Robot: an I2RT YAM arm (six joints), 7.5 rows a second.
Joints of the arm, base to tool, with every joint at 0 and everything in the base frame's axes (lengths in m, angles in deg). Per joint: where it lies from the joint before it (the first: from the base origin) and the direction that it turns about. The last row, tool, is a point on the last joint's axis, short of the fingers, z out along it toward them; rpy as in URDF.
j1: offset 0 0 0.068 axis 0 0 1
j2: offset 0.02 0.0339 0.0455 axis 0 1 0
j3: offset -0.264 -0.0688 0 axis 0 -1 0
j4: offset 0.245 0.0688 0.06 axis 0 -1 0
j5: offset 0.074 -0.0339 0.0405 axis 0 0 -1
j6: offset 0.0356 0 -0.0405 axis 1 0 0
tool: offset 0 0 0 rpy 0 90 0
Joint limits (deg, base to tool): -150..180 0..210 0..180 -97..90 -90..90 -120..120
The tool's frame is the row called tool.
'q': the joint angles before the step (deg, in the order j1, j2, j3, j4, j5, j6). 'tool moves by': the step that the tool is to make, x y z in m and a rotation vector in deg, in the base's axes. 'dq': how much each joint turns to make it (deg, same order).
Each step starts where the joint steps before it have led.
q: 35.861, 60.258, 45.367, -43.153, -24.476, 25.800
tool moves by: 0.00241, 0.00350, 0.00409, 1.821, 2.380, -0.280
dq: 0.044, 1.074, 1.338, -0.265, -2.264, 1.990
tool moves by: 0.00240, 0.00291, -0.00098, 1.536, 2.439, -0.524
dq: -0.045, 1.037, 0.216, 0.703, -2.017, 2.056
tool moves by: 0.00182, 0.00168, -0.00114, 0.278, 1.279, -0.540
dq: 0.000, 0.771, 0.184, 0.252, -0.546, 1.110
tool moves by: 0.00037, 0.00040, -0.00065, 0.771, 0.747, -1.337
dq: 0.000, -0.154, -0.417, 1.065, -0.195, 1.948
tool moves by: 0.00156, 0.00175, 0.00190, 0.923, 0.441, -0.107
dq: 0.023, 0.377, 0.460, 0.475, -0.778, 0.752
